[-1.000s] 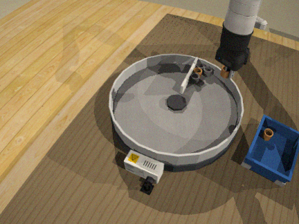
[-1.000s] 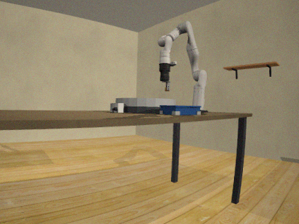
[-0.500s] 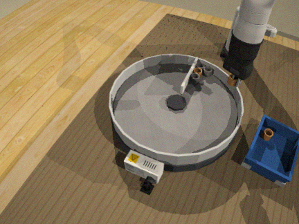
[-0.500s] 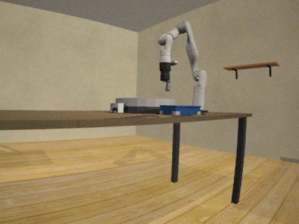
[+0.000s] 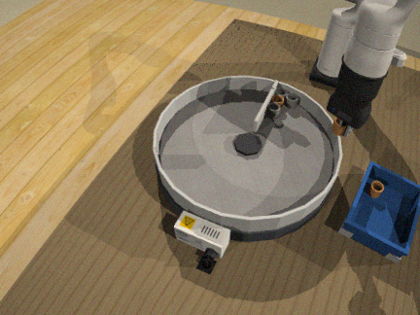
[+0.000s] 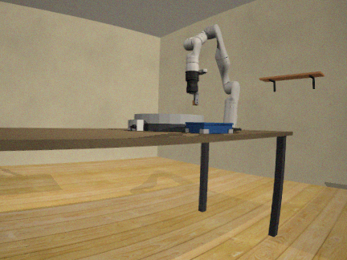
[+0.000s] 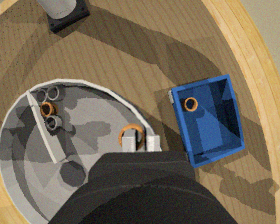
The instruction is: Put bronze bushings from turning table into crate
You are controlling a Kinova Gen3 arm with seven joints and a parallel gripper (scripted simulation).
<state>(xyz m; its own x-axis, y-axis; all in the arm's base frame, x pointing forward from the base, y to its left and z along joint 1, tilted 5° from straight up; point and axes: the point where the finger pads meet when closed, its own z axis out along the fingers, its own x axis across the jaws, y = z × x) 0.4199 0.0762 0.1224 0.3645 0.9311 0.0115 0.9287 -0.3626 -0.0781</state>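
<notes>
Now: hand 5 cm short of the blue crate, 15 cm to the right of it and 14 cm above it. Also, from my hand: turning table (4 cm ahead, 19 cm to the right, 12 cm below).
</notes>
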